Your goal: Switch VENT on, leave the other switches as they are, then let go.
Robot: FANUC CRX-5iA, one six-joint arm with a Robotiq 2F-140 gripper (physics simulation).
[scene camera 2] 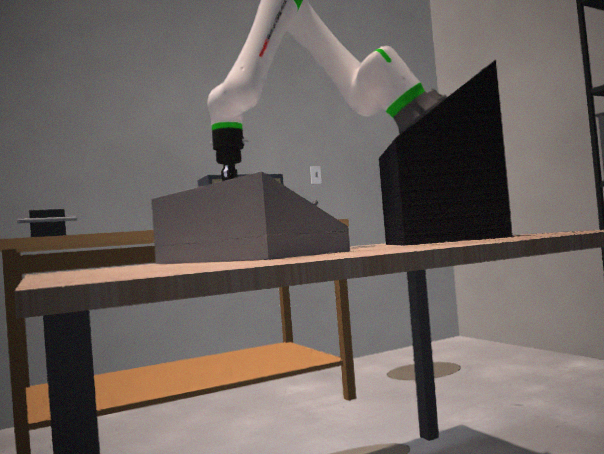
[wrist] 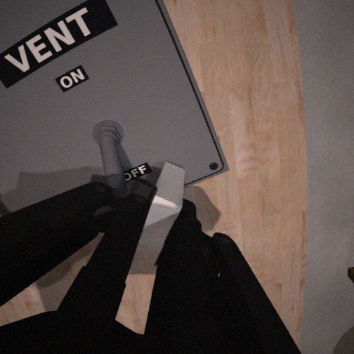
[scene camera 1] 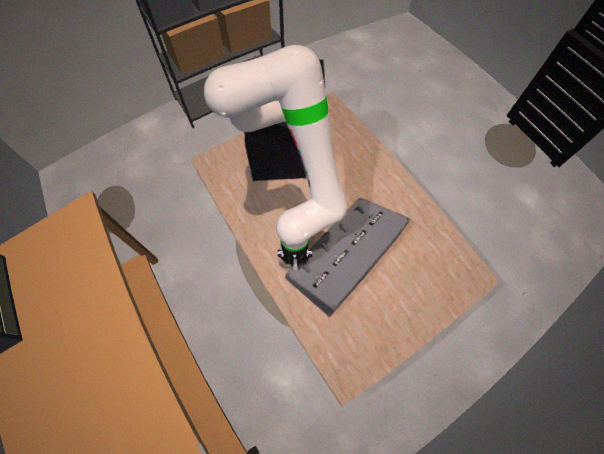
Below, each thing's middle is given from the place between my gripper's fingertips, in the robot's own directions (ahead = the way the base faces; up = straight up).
The grey switch panel [scene camera 2: 254, 217] is 120 mm ahead of my hand, 200 mm to the left of it and 10 mm below it.
